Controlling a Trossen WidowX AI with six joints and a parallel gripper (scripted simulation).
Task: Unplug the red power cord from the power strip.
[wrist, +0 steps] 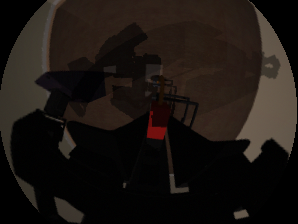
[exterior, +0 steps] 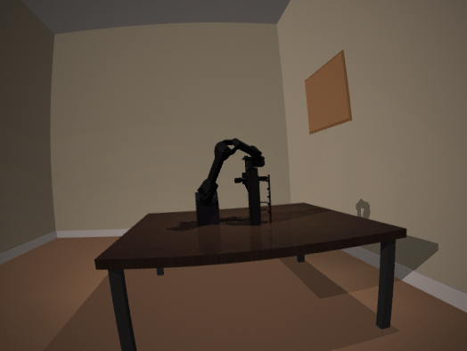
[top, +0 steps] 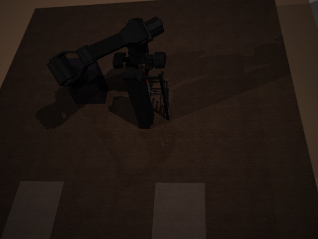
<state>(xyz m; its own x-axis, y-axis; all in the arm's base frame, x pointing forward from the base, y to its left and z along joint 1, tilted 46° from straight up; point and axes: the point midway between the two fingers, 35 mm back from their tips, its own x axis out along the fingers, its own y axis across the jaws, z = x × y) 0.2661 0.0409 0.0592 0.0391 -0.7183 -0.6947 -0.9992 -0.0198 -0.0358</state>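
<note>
My gripper tip is now 30 mm to the left of the red plug. The rest, counted from my gripper tip: thin ladder-like frame: 90 mm to the right, 90 mm ahead, 20 mm below.
</note>
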